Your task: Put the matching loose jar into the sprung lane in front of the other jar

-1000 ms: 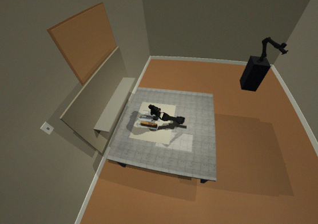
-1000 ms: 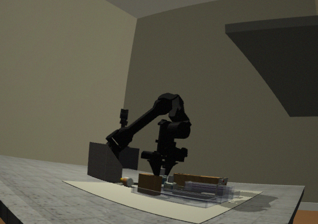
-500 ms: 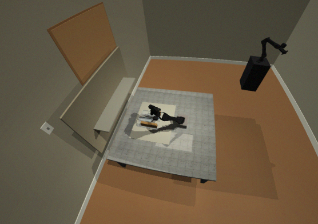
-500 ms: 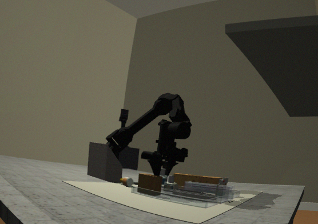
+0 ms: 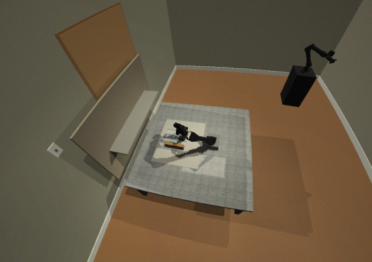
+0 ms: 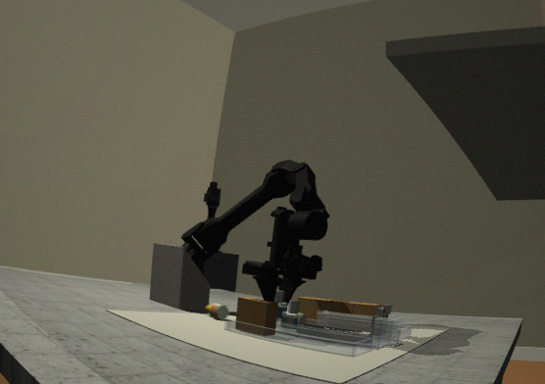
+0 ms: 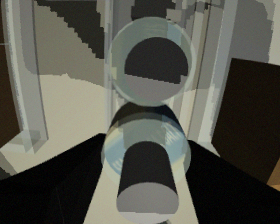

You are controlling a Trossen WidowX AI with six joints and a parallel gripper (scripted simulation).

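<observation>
My gripper tip is 50 mm short of the cream mat, 50 mm above it and 30 mm to the right of it. Also, from my gripper tip: clear pusher lane unit (150 mm ahead, 30 mm to the left, 30 mm below); wall shelf (500 mm ahead, 320 mm above, 60 mm to the left).
</observation>
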